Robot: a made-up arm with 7 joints.
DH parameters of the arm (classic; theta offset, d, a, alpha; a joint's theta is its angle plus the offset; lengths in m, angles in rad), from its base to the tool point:
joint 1: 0 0.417 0 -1.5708
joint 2: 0 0 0 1.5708
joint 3: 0 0.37 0.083 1.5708
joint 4: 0 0 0.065 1.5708
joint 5: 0 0.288 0 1.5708
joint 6: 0 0 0.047 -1.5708
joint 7: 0 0.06 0 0
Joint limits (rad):
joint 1: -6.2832..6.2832
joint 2: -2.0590..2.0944
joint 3: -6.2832..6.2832
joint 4: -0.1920..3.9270
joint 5: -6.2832..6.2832
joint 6: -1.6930..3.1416
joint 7: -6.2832..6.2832
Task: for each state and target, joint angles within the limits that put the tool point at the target. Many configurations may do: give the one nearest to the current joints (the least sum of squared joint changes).
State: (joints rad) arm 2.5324 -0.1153 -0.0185 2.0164 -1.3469 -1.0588 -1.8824
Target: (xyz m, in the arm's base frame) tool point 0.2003 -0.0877 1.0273
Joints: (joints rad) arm 2.7347 -0.7706 -0.2640 2.1649 -1.3083 -1.1612 -1.8824
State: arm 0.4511 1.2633 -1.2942 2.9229 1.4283 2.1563 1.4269
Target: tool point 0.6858 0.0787 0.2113
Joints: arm 0.2934 1.7128 -1.2386 2.7554 1.5145 1.6060 1.4269
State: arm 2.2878 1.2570 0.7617 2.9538 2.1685 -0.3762 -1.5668
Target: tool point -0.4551 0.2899 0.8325
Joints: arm 2.5947 0.8074 0.7965 3.1983 2.1897 -0.6299 -1.5668
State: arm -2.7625 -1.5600 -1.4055 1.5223 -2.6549 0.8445 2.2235
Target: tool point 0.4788 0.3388 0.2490
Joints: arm -3.3776 -1.7479 -1.7718 1.4659 -2.6404 0.8642 2.2235
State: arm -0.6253 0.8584 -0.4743 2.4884 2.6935 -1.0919 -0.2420
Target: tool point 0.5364 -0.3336 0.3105
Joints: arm -0.3844 1.3314 -0.2973 2.4254 2.7381 -0.9878 -0.2420
